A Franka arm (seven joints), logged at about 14 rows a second.
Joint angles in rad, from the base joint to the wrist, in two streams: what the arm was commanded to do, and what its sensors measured. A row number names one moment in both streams.
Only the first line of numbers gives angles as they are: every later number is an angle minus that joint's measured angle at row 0.
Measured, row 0: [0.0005, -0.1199, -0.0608, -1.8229, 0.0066, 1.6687, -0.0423]
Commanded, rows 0 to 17: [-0.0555, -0.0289, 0.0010, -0.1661, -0.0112, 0.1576, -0.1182]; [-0.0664, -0.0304, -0.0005, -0.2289, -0.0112, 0.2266, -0.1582]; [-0.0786, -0.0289, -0.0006, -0.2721, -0.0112, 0.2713, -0.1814]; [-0.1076, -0.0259, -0.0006, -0.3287, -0.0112, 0.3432, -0.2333]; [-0.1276, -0.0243, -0.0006, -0.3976, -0.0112, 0.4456, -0.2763]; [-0.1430, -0.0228, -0.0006, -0.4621, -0.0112, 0.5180, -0.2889]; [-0.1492, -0.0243, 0.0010, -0.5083, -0.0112, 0.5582, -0.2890]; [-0.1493, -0.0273, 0.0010, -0.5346, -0.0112, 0.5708, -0.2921]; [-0.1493, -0.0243, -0.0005, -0.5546, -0.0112, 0.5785, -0.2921]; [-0.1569, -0.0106, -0.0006, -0.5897, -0.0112, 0.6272, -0.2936]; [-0.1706, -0.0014, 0.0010, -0.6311, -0.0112, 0.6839, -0.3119]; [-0.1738, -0.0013, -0.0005, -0.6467, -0.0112, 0.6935, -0.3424]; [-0.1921, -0.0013, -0.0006, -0.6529, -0.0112, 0.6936, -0.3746]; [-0.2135, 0.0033, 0.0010, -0.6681, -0.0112, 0.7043, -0.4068]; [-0.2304, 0.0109, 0.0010, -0.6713, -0.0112, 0.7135, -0.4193]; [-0.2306, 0.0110, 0.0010, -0.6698, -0.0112, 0.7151, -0.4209]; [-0.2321, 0.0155, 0.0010, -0.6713, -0.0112, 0.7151, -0.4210]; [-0.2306, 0.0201, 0.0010, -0.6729, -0.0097, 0.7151, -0.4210]
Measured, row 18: [-0.2210, 0.0143, -0.0058, -0.6609, -0.0002, 0.6930, -0.4019]
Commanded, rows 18 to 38: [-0.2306, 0.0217, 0.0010, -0.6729, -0.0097, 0.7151, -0.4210]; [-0.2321, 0.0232, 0.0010, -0.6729, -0.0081, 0.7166, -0.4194]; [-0.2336, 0.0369, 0.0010, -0.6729, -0.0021, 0.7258, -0.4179]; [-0.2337, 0.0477, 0.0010, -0.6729, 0.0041, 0.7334, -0.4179]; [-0.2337, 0.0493, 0.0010, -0.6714, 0.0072, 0.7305, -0.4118]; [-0.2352, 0.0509, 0.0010, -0.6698, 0.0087, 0.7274, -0.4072]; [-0.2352, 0.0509, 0.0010, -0.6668, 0.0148, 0.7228, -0.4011]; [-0.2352, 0.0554, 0.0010, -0.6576, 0.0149, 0.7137, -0.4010]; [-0.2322, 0.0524, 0.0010, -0.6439, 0.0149, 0.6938, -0.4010]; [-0.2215, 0.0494, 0.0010, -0.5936, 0.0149, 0.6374, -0.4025]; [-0.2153, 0.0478, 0.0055, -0.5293, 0.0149, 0.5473, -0.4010]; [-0.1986, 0.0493, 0.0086, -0.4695, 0.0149, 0.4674, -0.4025]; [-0.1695, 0.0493, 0.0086, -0.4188, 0.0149, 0.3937, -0.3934]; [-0.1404, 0.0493, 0.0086, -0.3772, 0.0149, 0.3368, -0.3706]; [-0.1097, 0.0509, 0.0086, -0.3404, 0.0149, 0.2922, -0.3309]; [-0.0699, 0.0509, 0.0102, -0.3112, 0.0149, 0.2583, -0.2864]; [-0.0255, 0.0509, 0.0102, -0.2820, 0.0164, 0.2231, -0.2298]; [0.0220, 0.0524, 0.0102, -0.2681, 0.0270, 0.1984, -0.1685]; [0.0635, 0.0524, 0.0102, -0.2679, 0.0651, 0.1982, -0.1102]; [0.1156, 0.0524, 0.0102, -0.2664, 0.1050, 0.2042, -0.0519]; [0.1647, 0.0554, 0.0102, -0.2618, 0.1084, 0.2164, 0.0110]
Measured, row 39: [0.1014, 0.0400, 0.0121, -0.2833, 0.0772, 0.2189, -0.0803]
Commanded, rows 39 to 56: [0.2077, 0.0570, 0.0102, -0.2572, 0.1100, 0.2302, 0.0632]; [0.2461, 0.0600, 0.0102, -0.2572, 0.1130, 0.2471, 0.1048]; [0.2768, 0.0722, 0.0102, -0.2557, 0.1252, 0.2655, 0.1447]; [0.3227, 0.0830, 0.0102, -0.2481, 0.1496, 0.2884, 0.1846]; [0.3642, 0.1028, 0.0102, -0.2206, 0.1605, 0.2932, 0.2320]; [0.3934, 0.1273, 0.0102, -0.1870, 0.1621, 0.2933, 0.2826]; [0.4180, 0.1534, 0.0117, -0.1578, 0.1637, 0.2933, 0.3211]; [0.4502, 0.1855, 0.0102, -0.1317, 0.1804, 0.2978, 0.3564]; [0.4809, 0.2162, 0.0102, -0.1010, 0.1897, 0.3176, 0.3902]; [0.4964, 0.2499, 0.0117, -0.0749, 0.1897, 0.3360, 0.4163]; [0.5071, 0.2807, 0.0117, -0.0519, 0.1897, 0.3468, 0.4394]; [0.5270, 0.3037, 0.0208, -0.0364, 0.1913, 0.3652, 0.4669]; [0.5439, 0.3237, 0.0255, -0.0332, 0.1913, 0.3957, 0.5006]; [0.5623, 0.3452, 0.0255, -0.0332, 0.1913, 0.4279, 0.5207]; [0.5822, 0.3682, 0.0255, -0.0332, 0.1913, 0.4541, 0.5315]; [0.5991, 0.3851, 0.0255, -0.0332, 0.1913, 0.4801, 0.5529]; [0.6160, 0.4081, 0.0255, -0.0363, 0.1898, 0.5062, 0.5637]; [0.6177, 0.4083, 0.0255, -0.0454, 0.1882, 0.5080, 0.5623]
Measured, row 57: [0.6126, 0.3830, 0.0235, -0.0602, 0.1689, 0.4937, 0.5473]
